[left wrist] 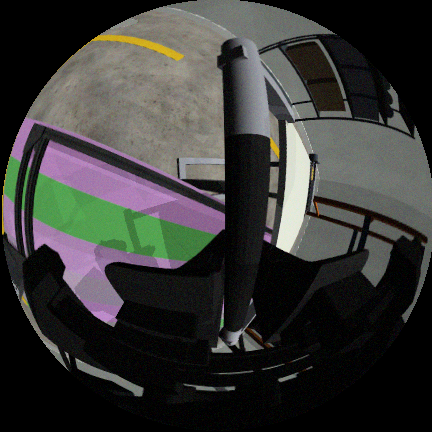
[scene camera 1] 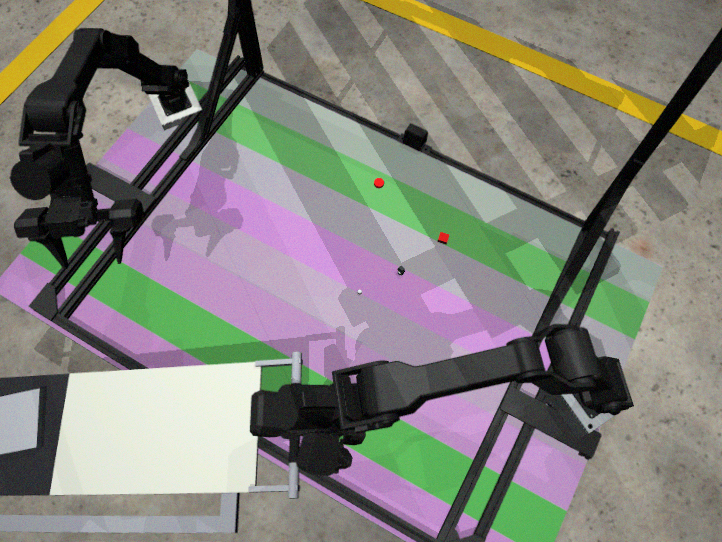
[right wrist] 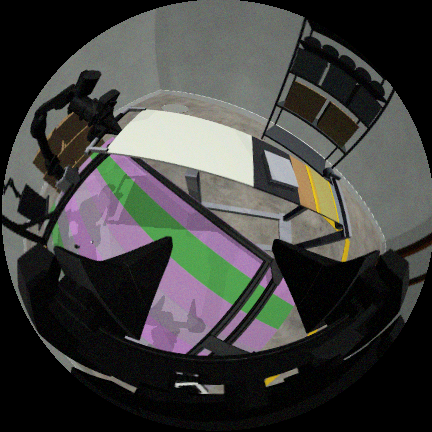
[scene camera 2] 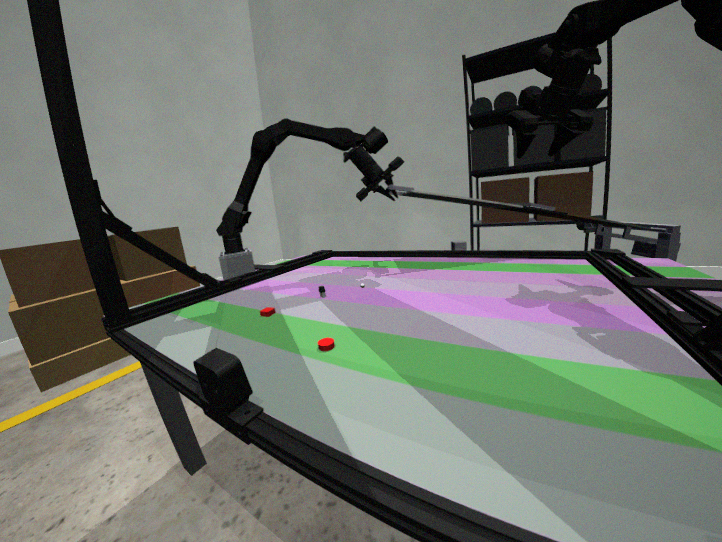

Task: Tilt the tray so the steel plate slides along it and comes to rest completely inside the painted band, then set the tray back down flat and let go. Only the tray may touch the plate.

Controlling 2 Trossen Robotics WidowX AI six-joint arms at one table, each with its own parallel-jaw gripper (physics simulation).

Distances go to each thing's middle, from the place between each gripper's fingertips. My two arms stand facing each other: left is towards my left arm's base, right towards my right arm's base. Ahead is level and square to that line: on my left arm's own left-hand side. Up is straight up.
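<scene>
The grey steel plate (scene camera 1: pixel 28 405) is 6 cm below my left hand, 28 cm ahead of it and 36 cm to the right of it.
From my right hand, the grey steel plate is 13 cm below, 4 cm to the left and 28 cm ahead.
</scene>
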